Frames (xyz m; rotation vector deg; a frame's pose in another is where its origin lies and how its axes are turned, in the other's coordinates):
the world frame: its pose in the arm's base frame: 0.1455 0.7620 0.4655 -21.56 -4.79 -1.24
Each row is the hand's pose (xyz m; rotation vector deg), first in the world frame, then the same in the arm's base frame.
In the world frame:
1: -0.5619 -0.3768 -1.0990 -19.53 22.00 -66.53
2: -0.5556 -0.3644 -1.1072 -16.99 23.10 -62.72
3: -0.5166 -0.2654 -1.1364 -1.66 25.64 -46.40
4: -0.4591 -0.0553 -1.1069 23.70 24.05 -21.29
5: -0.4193 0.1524 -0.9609 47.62 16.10 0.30
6: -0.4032 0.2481 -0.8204 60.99 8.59 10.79
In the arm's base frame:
1: -0.3429 0.0104 -0.4630 -35.19 5.34 -72.43
2: -0.3356 0.0189 -0.4746 -33.07 7.06 -68.64
3: -0.2908 0.1000 -0.5345 -19.40 12.15 -51.81
4: -0.2281 0.3059 -0.5792 3.81 14.67 -25.35
5: -0.1922 0.5525 -0.5166 26.28 10.66 -1.85
6: -0.1835 0.6931 -0.4200 39.10 5.36 10.11

